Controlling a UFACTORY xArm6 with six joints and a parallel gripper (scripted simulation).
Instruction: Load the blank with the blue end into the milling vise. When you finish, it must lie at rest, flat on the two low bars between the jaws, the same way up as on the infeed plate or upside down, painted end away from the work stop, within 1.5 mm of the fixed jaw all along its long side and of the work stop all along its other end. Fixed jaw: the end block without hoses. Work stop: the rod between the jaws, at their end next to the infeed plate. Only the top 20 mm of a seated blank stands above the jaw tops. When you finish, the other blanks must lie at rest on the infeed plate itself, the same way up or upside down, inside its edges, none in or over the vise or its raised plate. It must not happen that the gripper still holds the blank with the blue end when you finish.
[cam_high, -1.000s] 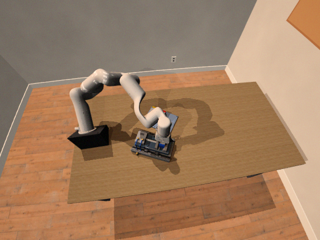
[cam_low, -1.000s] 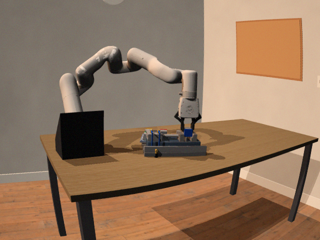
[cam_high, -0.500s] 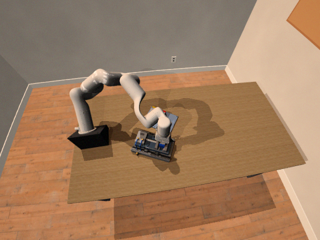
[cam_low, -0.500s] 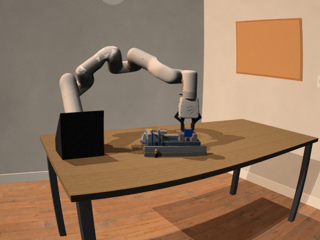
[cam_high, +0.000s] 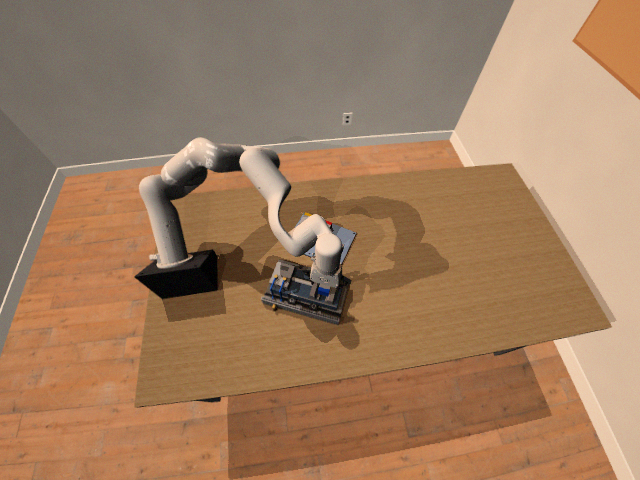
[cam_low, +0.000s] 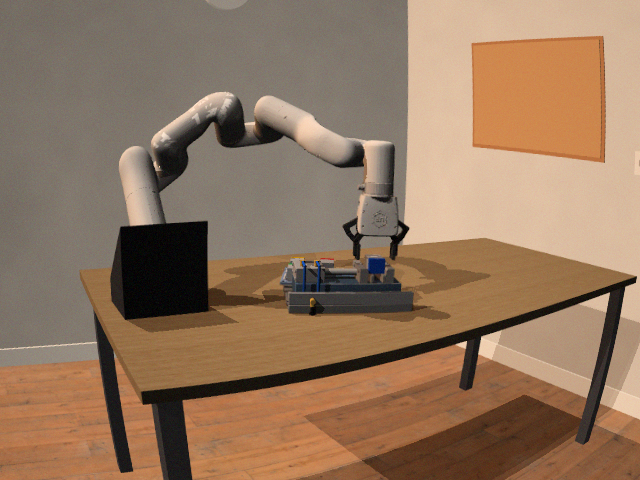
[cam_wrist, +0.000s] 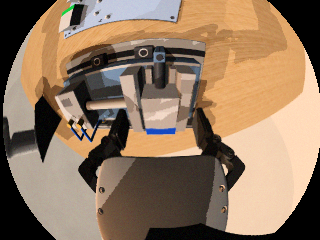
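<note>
Right now my hand is 20 mm above the blue-ended blank. Also, from my hand: work stop rod (40 mm to the left, 30 mm below, 20 mm ahead); then milling vise (80 mm below, 60 mm behind, 30 mm to the left); then fixed jaw (40 mm below, 30 mm ahead, 10 mm to the right).
</note>
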